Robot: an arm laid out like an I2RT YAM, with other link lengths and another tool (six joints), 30 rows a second.
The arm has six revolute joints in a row. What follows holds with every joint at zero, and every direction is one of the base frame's.
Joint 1 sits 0.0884 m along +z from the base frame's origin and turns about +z.
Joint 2 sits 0.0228 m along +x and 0.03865 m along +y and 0.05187 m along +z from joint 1 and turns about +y.
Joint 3 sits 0.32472 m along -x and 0.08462 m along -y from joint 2 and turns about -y.
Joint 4 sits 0.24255 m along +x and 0.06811 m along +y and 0.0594 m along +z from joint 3 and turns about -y.
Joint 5 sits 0.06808 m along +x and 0.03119 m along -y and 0.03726 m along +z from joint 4 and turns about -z.
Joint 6 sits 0.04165 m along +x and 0.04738 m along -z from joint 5 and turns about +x.
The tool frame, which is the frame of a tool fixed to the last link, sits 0.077 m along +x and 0.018 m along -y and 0.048 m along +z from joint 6; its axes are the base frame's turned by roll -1.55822, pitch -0.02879 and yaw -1.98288 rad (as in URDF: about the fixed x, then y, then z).
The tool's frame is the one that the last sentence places.
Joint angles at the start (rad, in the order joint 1, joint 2, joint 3, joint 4, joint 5, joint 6):
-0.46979, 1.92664, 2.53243, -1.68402, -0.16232, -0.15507
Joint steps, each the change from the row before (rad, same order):
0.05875, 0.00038, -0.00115, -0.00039, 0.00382, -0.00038
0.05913, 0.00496, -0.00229, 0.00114, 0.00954, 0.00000
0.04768, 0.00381, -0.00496, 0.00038, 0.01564, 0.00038
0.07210, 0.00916, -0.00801, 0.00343, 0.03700, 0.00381
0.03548, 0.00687, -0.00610, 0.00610, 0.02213, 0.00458
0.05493, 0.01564, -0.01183, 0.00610, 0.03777, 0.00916
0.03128, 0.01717, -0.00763, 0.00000, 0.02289, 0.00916
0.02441, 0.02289, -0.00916, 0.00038, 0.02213, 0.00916
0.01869, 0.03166, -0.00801, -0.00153, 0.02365, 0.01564
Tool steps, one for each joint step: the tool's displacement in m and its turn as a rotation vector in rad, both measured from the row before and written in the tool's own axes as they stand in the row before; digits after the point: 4 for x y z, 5 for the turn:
-0.0236, -0.0037, -0.0057, 0.01541, -0.02538, -0.04914
-0.0237, -0.0043, -0.0031, 0.01075, -0.02046, -0.05062
-0.0185, -0.0030, -0.0016, 0.00439, -0.00893, -0.04206
-0.0270, -0.0050, -0.0007, 0.00376, 0.00045, -0.06219
-0.0131, -0.0035, 0.0011, 0.00095, 0.00459, -0.02853
-0.0214, -0.0049, 0.0042, -0.00828, 0.00975, -0.04636
-0.0137, -0.0030, 0.0063, -0.01706, 0.00577, -0.02792
-0.0125, -0.0031, 0.0101, -0.02520, 0.00771, -0.02553
-0.0117, -0.0032, 0.0148, -0.03818, 0.01113, -0.01964

